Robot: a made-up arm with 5 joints.
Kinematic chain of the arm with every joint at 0, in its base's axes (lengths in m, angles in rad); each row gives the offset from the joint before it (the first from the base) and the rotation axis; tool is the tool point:
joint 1: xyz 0 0 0.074 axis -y
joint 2: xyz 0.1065 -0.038 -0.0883 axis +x
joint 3: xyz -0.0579 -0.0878 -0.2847 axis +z
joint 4: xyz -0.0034 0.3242 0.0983 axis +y
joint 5: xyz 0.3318 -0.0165 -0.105 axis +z
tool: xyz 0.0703 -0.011 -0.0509
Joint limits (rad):
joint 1: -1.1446..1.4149
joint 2: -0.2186..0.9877
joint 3: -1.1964..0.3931
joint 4: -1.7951..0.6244
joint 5: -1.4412..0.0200
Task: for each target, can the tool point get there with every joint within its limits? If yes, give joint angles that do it. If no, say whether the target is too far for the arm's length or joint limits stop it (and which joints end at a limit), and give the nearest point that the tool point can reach.
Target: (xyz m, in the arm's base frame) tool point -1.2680 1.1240 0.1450
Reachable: no: too far | nearest point -0.3911 0.4200 -0.2667 | short by 1.198 m
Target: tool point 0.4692 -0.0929 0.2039
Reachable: yes | joints 0.3125 -0.0002 -0.6134 -1.0126 -0.2611
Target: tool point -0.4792 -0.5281 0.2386
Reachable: no: joint limits stop it (at a limit: joint 1, joint 2, joint 4, joint 5) | nearest point -0.2062 -0.1211 0.1948 | short by 0.492 m
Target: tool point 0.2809 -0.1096 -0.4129
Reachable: yes | joints -0.7232 0.1390 -0.5768 -0.6354 -0.4424
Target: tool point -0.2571 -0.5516 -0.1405
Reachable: no: joint limits stop it (at a limit: joint 1, joint 2, joint 3) | nearest point -0.1526 -0.4167 -0.4255 | short by 0.332 m
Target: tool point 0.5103 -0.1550 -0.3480
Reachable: yes | joints 0.1162 -0.0455 -0.6623 0.1514 -0.9951
